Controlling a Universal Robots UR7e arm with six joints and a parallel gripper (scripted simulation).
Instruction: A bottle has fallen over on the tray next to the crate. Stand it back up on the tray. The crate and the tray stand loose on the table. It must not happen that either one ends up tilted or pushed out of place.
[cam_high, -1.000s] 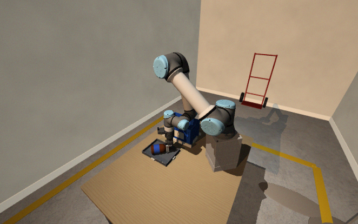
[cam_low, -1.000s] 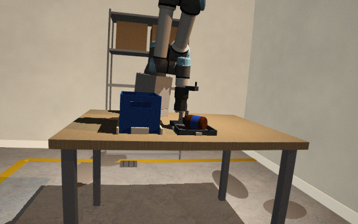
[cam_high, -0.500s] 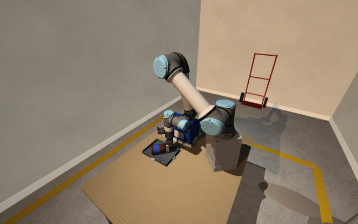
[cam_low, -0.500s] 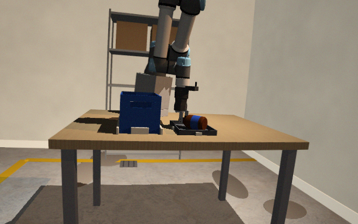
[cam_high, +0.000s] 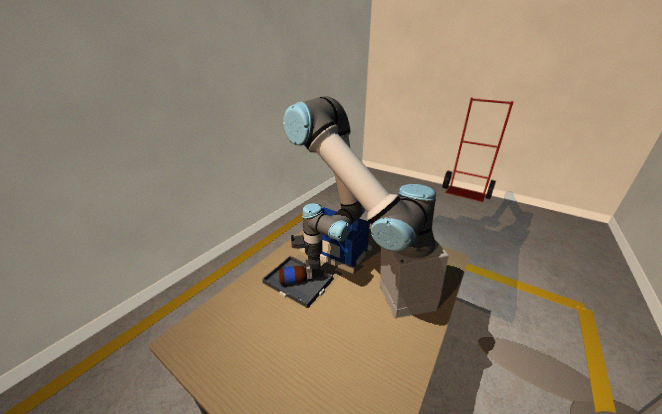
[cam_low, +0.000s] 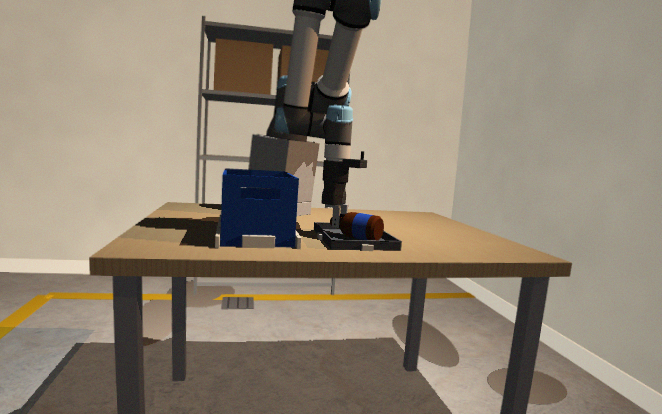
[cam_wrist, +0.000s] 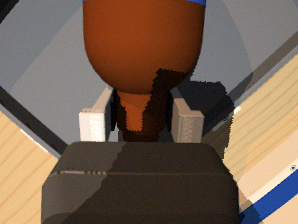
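Now: the brown bottle 30 mm ahead of my hand, 40 mm to the left of it and 10 mm below it. From my hand the other things lie so: tray 30 mm ahead, 40 mm to the left, 30 mm below; blue crate 20 mm ahead, 240 mm to the right, 40 mm above.
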